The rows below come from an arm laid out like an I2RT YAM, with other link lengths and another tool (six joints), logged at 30 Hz.
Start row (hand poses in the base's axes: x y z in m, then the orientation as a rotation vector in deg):
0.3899, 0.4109, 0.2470, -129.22, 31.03, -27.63
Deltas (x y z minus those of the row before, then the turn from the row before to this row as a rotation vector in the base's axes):
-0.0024, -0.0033, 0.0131, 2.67, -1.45, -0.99
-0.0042, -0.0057, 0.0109, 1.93, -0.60, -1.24
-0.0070, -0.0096, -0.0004, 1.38, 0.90, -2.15
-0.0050, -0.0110, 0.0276, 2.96, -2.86, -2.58
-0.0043, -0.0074, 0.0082, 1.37, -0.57, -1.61
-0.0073, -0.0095, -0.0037, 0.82, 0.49, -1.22
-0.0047, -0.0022, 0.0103, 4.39, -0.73, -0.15
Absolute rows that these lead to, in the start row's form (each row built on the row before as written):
0.3875, 0.4076, 0.2601, -125.99, 31.76, -28.72
0.3833, 0.4019, 0.2710, -123.72, 33.09, -29.28
0.3763, 0.3923, 0.2706, -122.32, 36.14, -28.95
0.3713, 0.3813, 0.2982, -117.87, 37.71, -32.05
0.3670, 0.3739, 0.3064, -115.99, 39.29, -32.94
0.3597, 0.3644, 0.3027, -115.14, 40.99, -32.80
0.3550, 0.3622, 0.3130, -110.74, 41.36, -31.56

